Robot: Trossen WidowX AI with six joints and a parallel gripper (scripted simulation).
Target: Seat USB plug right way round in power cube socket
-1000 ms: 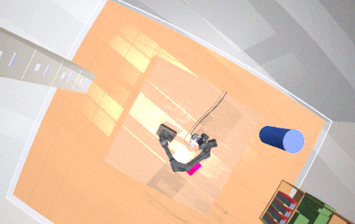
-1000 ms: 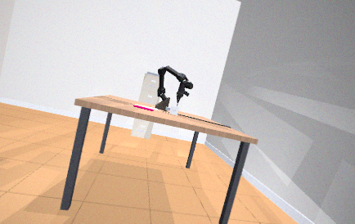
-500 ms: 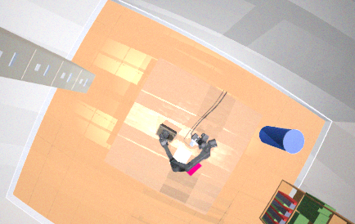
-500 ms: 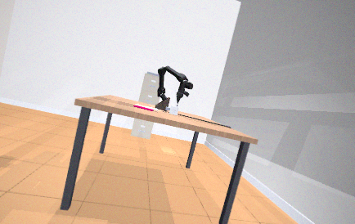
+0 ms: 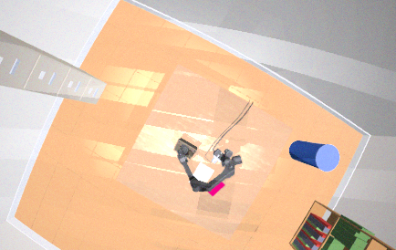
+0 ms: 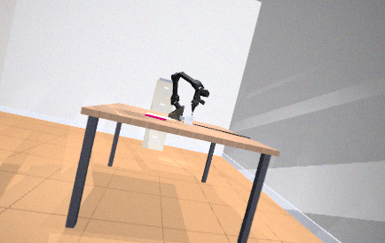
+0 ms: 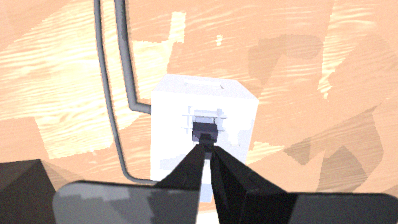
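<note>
My gripper tip is now 20 mm above the USB plug. From my gripper tip the other things lie so: flat pink object (310 mm to the right, 140 mm ahead, 110 mm below).
</note>
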